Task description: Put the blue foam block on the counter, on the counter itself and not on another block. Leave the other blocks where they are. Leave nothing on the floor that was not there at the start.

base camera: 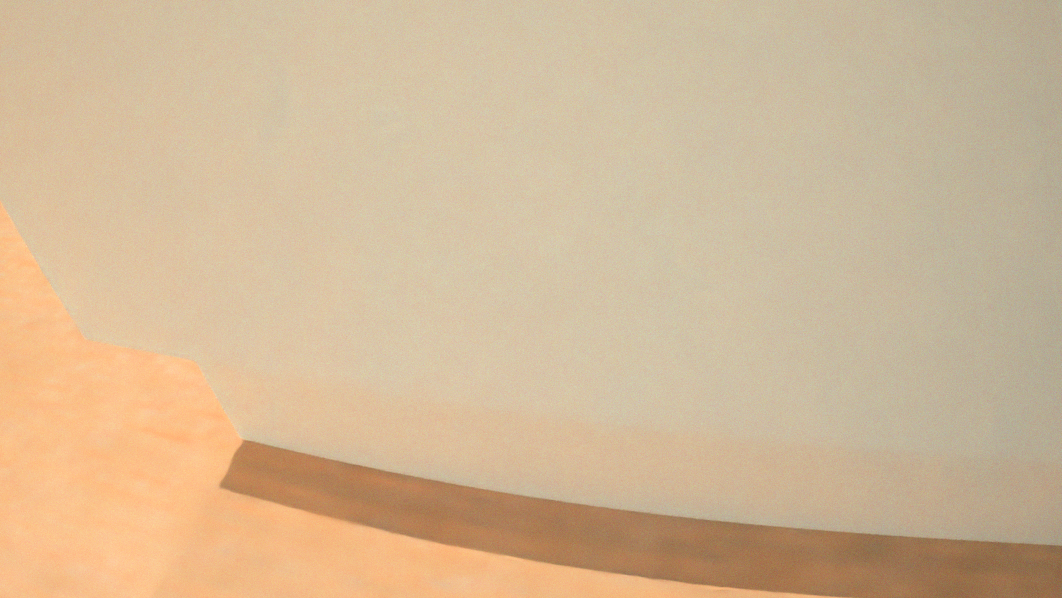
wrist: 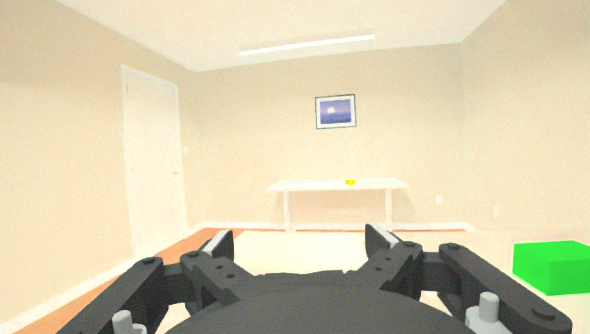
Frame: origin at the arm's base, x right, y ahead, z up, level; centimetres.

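Where they show: gripper, fingertip midpoint: (wrist: 299, 241).
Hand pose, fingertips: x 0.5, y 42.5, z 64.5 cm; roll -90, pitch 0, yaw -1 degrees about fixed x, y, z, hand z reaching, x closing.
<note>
Things, the pixels of their top centre, and the offset from my fingertips. "*": a spot on its surface instead. Level surfaces: height alone.
- pale counter top, surface height: dz -13.2 cm
- green block, top centre: (wrist: 562, 249) dy +11.7, dx +35.5, dz -8.7 cm
- white table, surface height: dz -32.2 cm
- large pale face, surface spot: (base camera: 557, 222) * dy -16.9, dx -0.4, dz -80.4 cm
- wood floor, surface height: dz -104.2 cm
My gripper (wrist: 299, 241) is open in the wrist view, its two fingers wide apart with nothing between them. The blue foam block does not show in either view; a spot low behind the gripper's dark body is hidden. The pale counter top (wrist: 300, 259) shows between and beyond the fingers. A green block (wrist: 555, 267) sits on it at the right edge of the wrist view, well to the right of the fingers and apart from them.
A white table (wrist: 300, 185) with a small yellow object (wrist: 350, 182) stands at the far wall. A white door (wrist: 154, 165) is at the left. In the base camera view a large pale face (base camera: 557, 222) rises close ahead, above the wood floor (base camera: 89, 460) and a darker strip.
</note>
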